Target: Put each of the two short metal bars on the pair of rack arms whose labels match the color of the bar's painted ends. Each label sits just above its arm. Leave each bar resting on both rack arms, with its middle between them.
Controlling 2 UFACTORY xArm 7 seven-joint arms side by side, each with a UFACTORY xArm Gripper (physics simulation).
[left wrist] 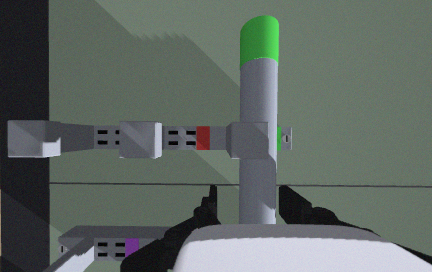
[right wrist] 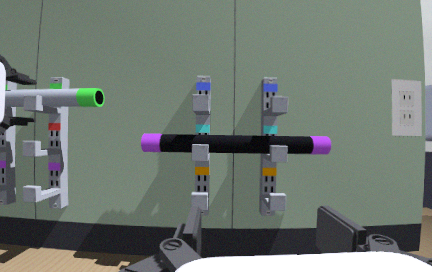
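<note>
The grey bar with green ends lies level on the top arm below the green label; its other support is hidden by the left gripper. My left gripper is open, its fingers on either side of this bar with gaps. The black bar with purple ends rests on both middle arms below the teal labels, its middle roughly between them. Purple labels sit above the left rack's lowest arms. My right gripper is open and empty, below the black bar.
The right rack's upper arms have blue labels, and its lowest arms orange ones. The left rack's red label sits above its middle arm. An outlet plate is on the green wall at right.
</note>
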